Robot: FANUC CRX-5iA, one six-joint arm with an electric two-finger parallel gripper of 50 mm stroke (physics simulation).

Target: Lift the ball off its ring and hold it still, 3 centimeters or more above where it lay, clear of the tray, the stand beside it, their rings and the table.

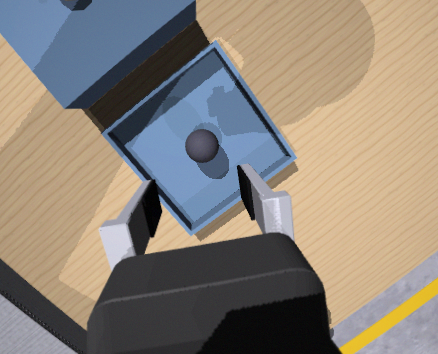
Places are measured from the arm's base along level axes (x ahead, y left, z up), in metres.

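Where they show: gripper, fingertip midpoint: (199, 189).
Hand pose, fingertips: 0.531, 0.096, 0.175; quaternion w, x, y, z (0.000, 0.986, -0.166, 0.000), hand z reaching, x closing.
Each offset is from my fingertips to the top centre of the thing, as dx, dy, dz. "pt": to the spot under its first point. Level surfaces: height alone.
A dark grey ball {+0.003, -0.004, -0.176} (202, 145) sits in the blue square tray {+0.003, -0.004, -0.203} (165, 197), near the middle of its floor. A small round edge, perhaps its ring, shows just behind the ball; the rest is hidden under it. The ball's shadow falls toward the near corner of the tray. My gripper (199, 189) is wide open with nothing between the fingers. It is above the tray's near corner, and the ball lies beyond the fingertips, a little ahead of the gap between them. How high the fingertips are above the tray I cannot tell.
A blue stand (120, 60) with a dark side is beside the tray at the upper left; part of a dark object {pt -0.038, +0.199, -0.161} (77, 4) shows on it at the top edge. Both are on the wooden table {dz -0.231} (360, 165). A yellow floor line (395, 315) runs at the lower right.
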